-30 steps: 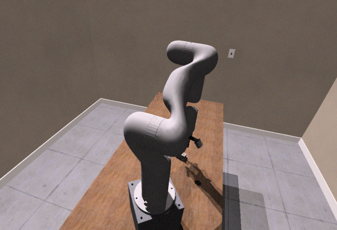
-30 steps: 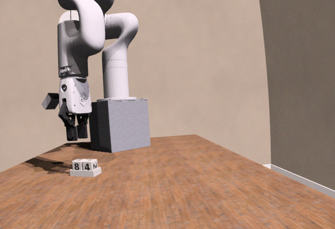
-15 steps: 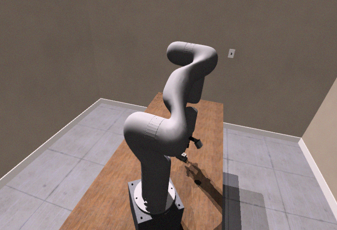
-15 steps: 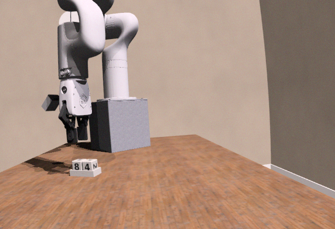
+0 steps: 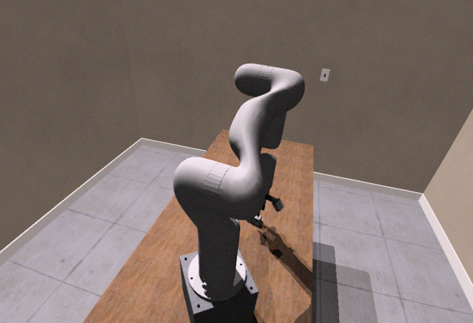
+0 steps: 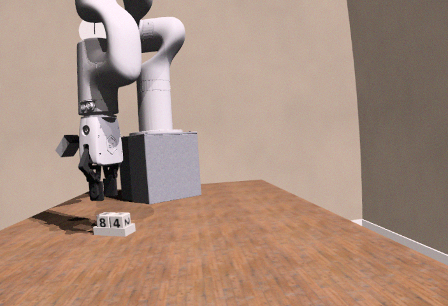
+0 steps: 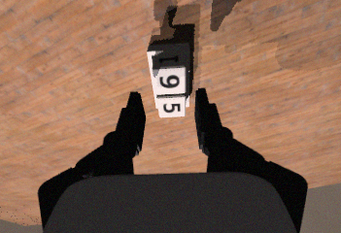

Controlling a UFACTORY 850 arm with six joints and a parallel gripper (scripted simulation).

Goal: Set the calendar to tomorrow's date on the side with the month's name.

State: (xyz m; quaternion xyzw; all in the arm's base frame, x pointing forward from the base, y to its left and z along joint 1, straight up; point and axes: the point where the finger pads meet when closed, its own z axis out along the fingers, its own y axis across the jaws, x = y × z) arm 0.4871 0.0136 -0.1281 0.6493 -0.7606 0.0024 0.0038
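Now: the white calendar tray 80 mm below my hand and 20 mm to the left of it.
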